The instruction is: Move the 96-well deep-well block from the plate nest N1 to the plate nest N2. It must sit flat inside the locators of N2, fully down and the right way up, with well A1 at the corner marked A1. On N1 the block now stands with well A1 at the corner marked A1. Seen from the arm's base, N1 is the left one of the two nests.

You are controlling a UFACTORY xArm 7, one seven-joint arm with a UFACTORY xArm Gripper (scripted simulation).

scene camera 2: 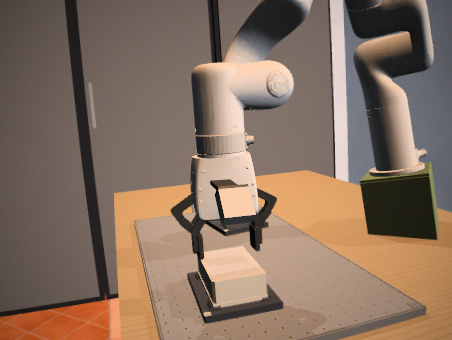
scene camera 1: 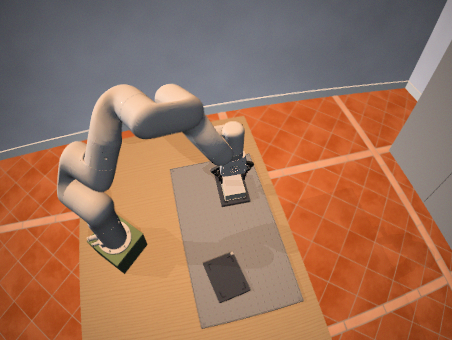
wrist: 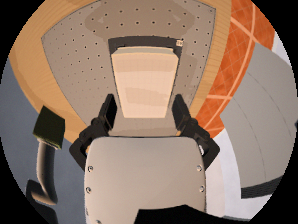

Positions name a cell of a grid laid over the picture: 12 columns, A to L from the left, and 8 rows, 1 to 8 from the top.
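Note:
My gripper (scene camera 2: G6) is visible to me, and it appears in the wrist view too (wrist: F4). I can also see a cream deep-well block (scene camera 2: G7), which the wrist view shows as well (wrist: F3). A dark plate nest N2 (scene camera 1: G7) is part of the scene, and so is a dark plate nest N1 (wrist: G2).

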